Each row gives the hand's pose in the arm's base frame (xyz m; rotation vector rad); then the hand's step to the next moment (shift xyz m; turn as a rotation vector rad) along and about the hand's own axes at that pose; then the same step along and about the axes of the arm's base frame.
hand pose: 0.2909 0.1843 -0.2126 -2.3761 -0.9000 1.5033
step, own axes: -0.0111 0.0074 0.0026 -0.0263 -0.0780 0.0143
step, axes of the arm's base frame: -0.0027 -0.0128 0.0038 -0.0508 0.0447 0.0490
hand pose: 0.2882 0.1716 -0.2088 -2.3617 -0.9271 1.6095
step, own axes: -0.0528 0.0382 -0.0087 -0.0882 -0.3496 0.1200
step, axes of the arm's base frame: 0.0107 -0.0580 0.0290 -0.2700 0.2044 0.1724
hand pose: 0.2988 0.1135 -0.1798 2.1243 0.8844 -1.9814
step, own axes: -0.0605 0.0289 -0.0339 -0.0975 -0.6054 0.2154
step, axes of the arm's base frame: 0.0447 -0.0290 0.0530 -0.4752 0.3692 0.2455
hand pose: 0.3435 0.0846 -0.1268 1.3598 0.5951 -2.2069
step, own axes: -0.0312 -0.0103 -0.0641 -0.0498 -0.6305 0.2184
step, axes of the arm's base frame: 0.0507 0.0511 0.0029 -0.5111 0.3793 0.2065
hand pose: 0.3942 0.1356 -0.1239 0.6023 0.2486 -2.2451
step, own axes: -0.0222 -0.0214 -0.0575 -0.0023 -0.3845 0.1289
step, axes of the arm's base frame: 0.0168 0.0494 -0.0392 -0.3265 0.2147 0.1083
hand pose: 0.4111 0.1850 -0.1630 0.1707 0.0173 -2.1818
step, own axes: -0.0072 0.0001 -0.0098 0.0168 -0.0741 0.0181
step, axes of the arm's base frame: 0.0053 0.0065 -0.0088 -0.0720 0.0279 0.0120
